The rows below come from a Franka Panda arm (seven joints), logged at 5 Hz.
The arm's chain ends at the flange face. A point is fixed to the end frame.
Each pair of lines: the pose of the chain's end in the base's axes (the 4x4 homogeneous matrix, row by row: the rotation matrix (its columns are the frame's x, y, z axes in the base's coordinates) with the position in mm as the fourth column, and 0 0 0 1 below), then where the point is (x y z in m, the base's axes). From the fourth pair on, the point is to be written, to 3 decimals.
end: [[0.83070 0.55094 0.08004 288.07], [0.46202 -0.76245 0.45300 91.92], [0.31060 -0.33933 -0.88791 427.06], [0 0 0 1]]
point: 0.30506 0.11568 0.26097
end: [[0.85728 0.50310 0.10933 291.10], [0.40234 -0.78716 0.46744 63.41], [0.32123 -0.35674 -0.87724 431.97], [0 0 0 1]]
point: 0.30978 0.08988 0.26647
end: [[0.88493 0.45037 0.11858 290.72], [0.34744 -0.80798 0.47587 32.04], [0.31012 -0.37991 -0.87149 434.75], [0 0 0 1]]
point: 0.30763 0.06032 0.26936
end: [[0.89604 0.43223 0.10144 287.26], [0.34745 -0.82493 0.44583 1.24], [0.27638 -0.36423 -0.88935 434.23], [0 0 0 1]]
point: 0.300 0.024 0.268
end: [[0.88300 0.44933 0.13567 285.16], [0.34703 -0.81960 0.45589 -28.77], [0.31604 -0.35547 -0.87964 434.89], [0 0 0 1]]
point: 0.305 -0.004 0.269
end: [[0.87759 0.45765 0.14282 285.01], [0.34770 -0.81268 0.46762 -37.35], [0.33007 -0.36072 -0.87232 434.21], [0 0 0 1]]
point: 0.306 -0.011 0.269
